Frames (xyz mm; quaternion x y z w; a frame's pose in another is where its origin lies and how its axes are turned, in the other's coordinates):
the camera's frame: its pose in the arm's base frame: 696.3 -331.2 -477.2 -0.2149 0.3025 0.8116 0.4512
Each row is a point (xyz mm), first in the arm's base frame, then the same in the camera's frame.
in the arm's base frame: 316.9 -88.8 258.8
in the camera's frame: -121.8 446.5 728.1
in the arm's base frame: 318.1 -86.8 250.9
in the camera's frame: -116.3 442.3 723.7
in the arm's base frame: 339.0 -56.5 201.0
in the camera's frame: -77.4 397.1 706.7
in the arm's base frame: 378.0 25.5 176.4
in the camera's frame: -32.3 322.5 742.1
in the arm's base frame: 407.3 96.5 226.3
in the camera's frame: -35.2 283.0 824.6
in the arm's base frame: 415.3 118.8 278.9
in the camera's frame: -58.5 282.6 877.4
